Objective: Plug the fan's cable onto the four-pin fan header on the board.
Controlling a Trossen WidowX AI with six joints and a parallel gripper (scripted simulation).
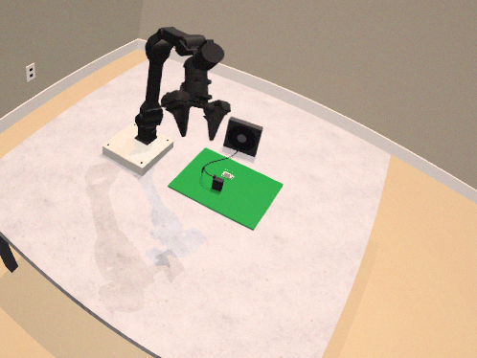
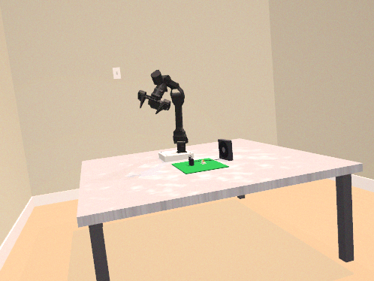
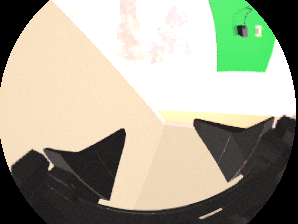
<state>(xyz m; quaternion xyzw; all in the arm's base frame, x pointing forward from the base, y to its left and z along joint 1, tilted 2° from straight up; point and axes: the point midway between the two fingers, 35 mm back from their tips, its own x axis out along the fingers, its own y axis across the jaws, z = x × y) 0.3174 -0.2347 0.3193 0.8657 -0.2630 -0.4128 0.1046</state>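
Now: gripper tip 320 mm above the dark fan plug, 220 mm to the right of it and 20 mm past it. Also, from my gripper tip: green board 350 mm below, 250 mm to the left; black fan 440 mm to the left, 280 mm below, 50 mm behind.
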